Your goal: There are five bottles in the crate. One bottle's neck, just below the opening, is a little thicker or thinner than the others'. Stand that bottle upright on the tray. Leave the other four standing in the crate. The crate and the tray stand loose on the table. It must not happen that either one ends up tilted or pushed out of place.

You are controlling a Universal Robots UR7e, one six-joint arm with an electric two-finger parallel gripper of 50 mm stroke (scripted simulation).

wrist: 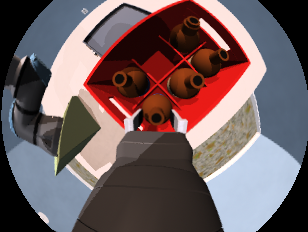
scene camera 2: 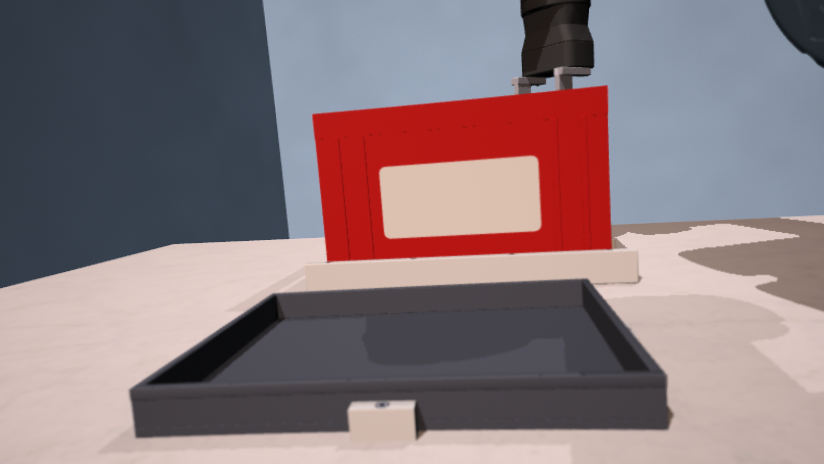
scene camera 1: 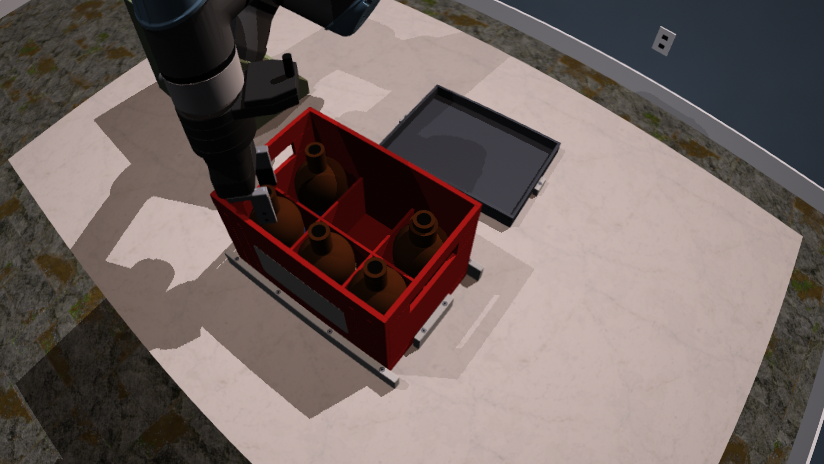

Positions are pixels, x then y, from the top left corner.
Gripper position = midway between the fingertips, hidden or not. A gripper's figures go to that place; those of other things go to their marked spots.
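My gripper [wrist: 156, 114] is 170 mm from the lens. Bottle [wrist: 156, 108]: 160 mm from the lens; dark grey tray [wrist: 111, 27]: 450 mm from the lens. The bottle is nearer to the lens than the dark grey tray, and the marked spots on the bottle and the tray are 380 mm apart.
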